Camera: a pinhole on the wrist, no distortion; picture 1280 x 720 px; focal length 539.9 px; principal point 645.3 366.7 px. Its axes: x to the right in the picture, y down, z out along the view. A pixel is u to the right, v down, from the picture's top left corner.
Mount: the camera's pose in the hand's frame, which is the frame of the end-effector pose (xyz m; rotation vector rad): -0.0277 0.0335 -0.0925 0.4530 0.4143 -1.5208
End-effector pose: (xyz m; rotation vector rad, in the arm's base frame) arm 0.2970 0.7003 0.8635 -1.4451 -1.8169 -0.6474
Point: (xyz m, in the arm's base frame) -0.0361 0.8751 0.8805
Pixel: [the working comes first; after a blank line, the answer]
In the camera's frame: 0.1175 0.1940 0.4056

802 625
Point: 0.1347 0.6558 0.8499
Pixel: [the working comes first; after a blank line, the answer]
In the camera's frame: 0.1166 0.0117 0.1935

971 399
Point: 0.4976 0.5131 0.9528
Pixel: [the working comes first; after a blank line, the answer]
In the camera's frame: -0.0161 -0.0436 -0.1833

behind the camera
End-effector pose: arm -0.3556 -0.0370 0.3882 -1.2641 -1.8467 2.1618
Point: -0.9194 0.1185 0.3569
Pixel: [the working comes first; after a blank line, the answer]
In the camera's frame: 0.1172 0.5081 0.4051

outside the picture
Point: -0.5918 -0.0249 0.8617
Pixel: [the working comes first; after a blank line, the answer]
In the camera's frame: 0.3531 -0.0612 0.4600

1060 295
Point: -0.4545 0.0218 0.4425
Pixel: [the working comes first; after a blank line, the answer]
In the camera's frame: 0.0690 0.0964 0.1580

881 696
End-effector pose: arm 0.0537 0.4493 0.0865 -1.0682 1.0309 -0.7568
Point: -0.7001 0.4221 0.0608
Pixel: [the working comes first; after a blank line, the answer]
In the camera's frame: 0.3525 -0.2236 -0.5099

behind the camera
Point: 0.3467 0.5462 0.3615
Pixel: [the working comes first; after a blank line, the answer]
In the camera's frame: -0.0102 -0.0248 0.5053

634 340
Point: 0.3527 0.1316 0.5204
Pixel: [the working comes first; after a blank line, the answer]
In the camera's frame: 0.2939 0.2951 0.5538

932 654
